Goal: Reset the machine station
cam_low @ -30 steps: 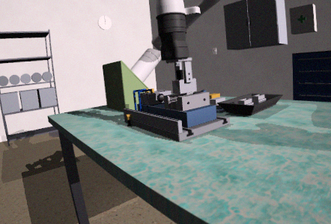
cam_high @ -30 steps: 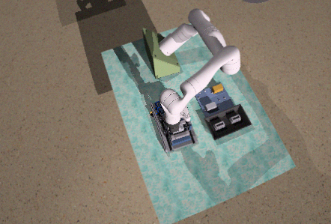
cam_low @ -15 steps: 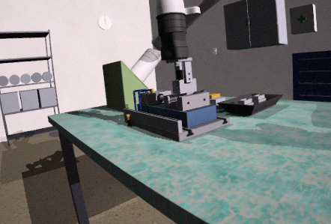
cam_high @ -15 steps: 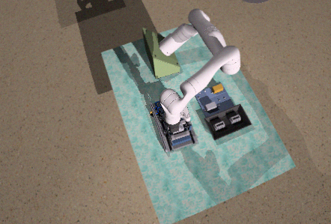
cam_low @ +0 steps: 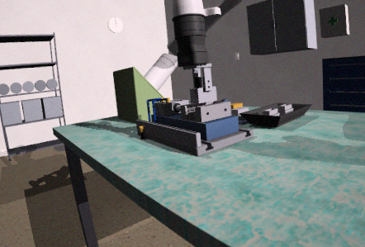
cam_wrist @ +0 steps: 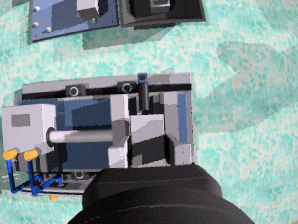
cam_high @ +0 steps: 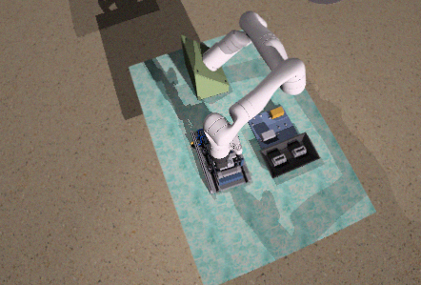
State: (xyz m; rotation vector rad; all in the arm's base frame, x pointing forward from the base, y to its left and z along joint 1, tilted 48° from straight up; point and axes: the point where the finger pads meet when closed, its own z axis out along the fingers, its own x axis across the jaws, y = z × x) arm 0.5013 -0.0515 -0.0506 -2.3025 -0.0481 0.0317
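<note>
Now: the gray blank 3 cm below my hand. The rest, counted from my hand: fixed jaw (7 cm below, 3 cm ahead, 1 cm to the left); then blue infeed plate (28 cm to the left, 14 cm below, 14 cm behind); then vise (11 cm below, 7 cm behind).
</note>
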